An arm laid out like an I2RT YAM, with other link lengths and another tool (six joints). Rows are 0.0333 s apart.
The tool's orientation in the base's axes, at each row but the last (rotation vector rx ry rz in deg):
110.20, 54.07, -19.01
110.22, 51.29, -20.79
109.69, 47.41, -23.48
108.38, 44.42, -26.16
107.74, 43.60, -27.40
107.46, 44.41, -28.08
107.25, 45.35, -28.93
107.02, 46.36, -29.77
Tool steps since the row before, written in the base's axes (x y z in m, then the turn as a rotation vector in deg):
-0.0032, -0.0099, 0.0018, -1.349, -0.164, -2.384
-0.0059, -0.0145, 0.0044, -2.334, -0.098, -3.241
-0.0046, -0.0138, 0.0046, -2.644, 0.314, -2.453
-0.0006, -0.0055, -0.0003, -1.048, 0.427, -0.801
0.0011, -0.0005, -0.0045, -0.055, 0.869, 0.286
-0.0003, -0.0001, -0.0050, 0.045, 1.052, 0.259
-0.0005, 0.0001, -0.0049, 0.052, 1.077, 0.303
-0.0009, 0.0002, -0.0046, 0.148, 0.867, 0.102
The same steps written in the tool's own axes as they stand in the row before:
-0.0079, 0.0014, 0.0069, 0.385, -2.442, 1.191
-0.0129, 0.0027, 0.0095, 0.234, -3.713, 1.456
-0.0111, 0.0039, 0.0097, -0.303, -3.539, 0.702
-0.0020, 0.0010, 0.0051, -0.131, -1.379, -0.068
0.0035, -0.0021, 0.0023, 0.034, -0.103, -0.910
0.0029, -0.0034, 0.0021, 0.176, -0.103, -1.065
0.0029, -0.0035, 0.0019, 0.160, -0.077, -1.106
0.0025, -0.0036, 0.0017, 0.296, -0.073, -0.831

